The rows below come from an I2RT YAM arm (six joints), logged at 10 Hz.
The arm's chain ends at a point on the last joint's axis. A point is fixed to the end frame.
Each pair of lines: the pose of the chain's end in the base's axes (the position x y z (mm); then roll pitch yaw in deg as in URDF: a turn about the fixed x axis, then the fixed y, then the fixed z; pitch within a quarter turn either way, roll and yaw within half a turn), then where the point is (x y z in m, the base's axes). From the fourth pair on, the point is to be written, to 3 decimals.
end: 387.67 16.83 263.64 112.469 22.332 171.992
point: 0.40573 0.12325 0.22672
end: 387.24 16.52 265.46 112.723 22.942 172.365
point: 0.40516 0.12282 0.22813
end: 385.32 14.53 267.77 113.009 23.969 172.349
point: 0.40412 0.12053 0.23002
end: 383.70 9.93 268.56 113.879 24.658 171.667
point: 0.405 0.115 0.229
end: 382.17 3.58 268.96 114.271 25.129 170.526
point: 0.406 0.108 0.229
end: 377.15 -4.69 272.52 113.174 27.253 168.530
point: 0.405 0.099 0.235
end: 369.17 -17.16 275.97 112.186 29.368 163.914
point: 0.406 0.085 0.240
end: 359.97 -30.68 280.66 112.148 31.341 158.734
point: 0.407 0.067 0.245
